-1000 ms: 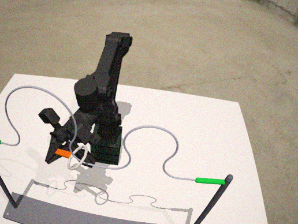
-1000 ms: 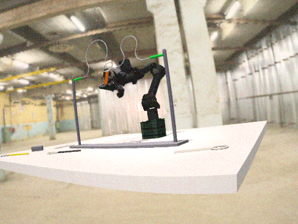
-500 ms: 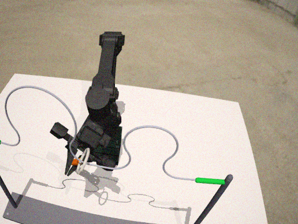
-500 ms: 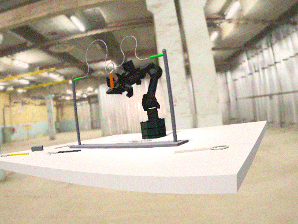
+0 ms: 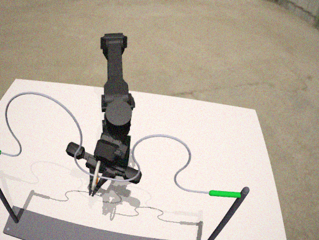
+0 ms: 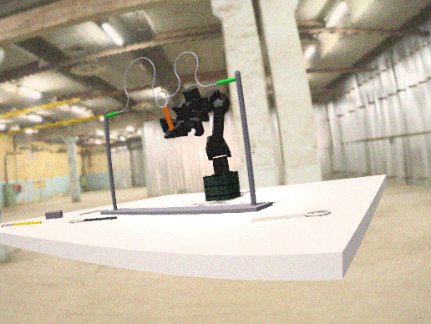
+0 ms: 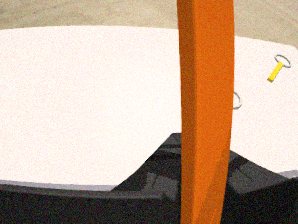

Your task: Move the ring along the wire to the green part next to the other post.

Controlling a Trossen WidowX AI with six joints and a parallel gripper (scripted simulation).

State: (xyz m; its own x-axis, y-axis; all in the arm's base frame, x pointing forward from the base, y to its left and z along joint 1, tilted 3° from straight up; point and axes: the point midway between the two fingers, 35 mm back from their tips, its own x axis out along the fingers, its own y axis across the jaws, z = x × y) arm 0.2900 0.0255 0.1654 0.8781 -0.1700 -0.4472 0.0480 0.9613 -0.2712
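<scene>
Now: gripper tip 9 cm below the orange-handled ring and 2 cm to the right of it. From my gripper tip the other things lie so: grey block: 49 cm to the right, 24 cm below, 23 cm ahead; pale ring tool: 53 cm to the left, 25 cm below, 17 cm ahead; yellow-handled ring tool: 44 cm ahead, 42 cm to the right, 25 cm below.
</scene>
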